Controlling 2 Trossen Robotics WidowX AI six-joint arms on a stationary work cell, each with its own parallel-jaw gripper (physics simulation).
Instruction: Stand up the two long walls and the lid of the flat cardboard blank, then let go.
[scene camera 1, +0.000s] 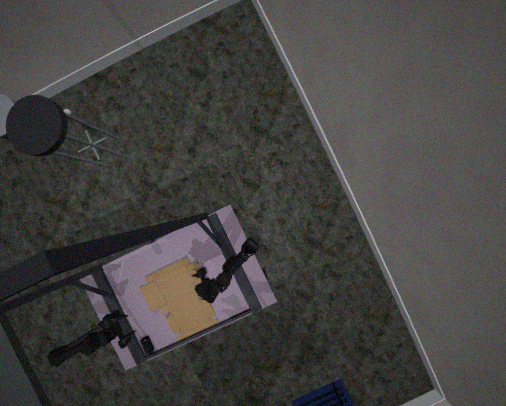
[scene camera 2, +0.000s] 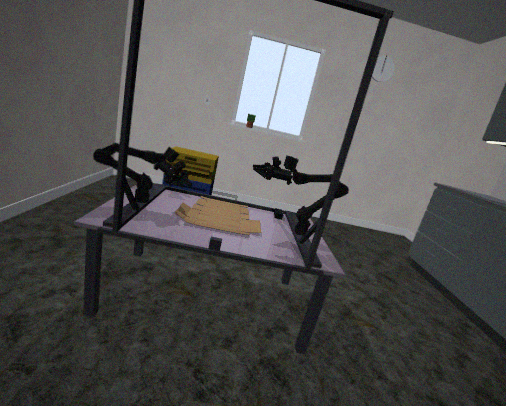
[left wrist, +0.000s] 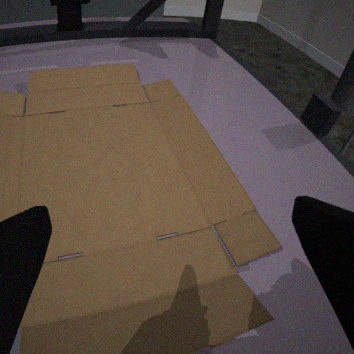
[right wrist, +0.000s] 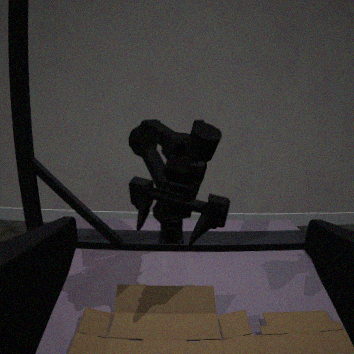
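Seen in the pictures: left gripper, between the fingertips: (scene camera 1: 193, 282) (scene camera 2: 188, 186) (left wrist: 172, 213) (right wrist: 162, 235); right gripper, between the fingertips: (scene camera 1: 131, 323) (scene camera 2: 252, 166) (right wrist: 194, 231); left arm's base, origin of its link: (scene camera 1: 232, 261) (scene camera 2: 141, 200) (right wrist: 170, 237); right arm's base, origin of its link: (scene camera 2: 300, 233) (left wrist: 69, 26).
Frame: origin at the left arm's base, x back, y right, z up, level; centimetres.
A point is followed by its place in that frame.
Note:
The tan cardboard blank (scene camera 1: 185, 305) @(y -14.3, x -43.9, z -0.7 cm) (scene camera 2: 220, 214) @(y -9.0, x -44.2, z -1.8 cm) (left wrist: 100, 170) @(y 1.1, x -42.7, z -1.8 cm) (right wrist: 165, 327) @(y 1.0, x -29.9, z -1.5 cm) lies spread out on the pale table (scene camera 1: 125, 270) @(y 26.0, x -72.8, z -1.9 cm) (scene camera 2: 165, 227) @(y 23.8, x -20.7, z -1.9 cm) (left wrist: 225, 105) @(y 23.5, x -54.1, z -1.9 cm) (right wrist: 210, 267) @(y -9.3, x -11.0, z -1.9 cm). Its long side panels lie low; one long wall (left wrist: 200, 155) @(y 13.5, x -42.3, z -1.2 cm) is flat in the left wrist view. A panel (scene camera 2: 184, 211) @(y 2.1, x -24.8, z -0.3 cm) at its left end in scene camera 2 looks slightly tilted up. My left gripper (scene camera 1: 199, 281) @(y 1.7, x -24.5, z 13.8 cm) (left wrist: 172, 213) @(y 1.7, x -24.5, z 13.8 cm) (right wrist: 162, 235) @(y 1.7, x -24.5, z 13.8 cm) is open and empty above that end. My right gripper (scene camera 1: 131, 331) @(y -0.1, x -56.3, z 31.5 cm) is open and empty, raised beyond the blank's opposite end. The blank's far part is cut off in both wrist views.
A dark frame (scene camera 1: 223, 240) (scene camera 2: 127, 100) @(y 38.0, x -3.4, z 51.8 cm) (right wrist: 22, 125) @(y 35.2, x -4.0, z 29.7 cm) rises around the table. A small black block (scene camera 1: 146, 344) @(y -27.2, x -80.4, z 1.5 cm) (scene camera 2: 278, 214) @(y -23.3, x -80.7, z 1.0 cm) is at the table's edge, and another (scene camera 2: 215, 243) @(y 38.1, x -45.8, z 1.9 cm) is at the near edge in scene camera 2. Yellow and blue crates (scene camera 2: 197, 162) stand behind the table.

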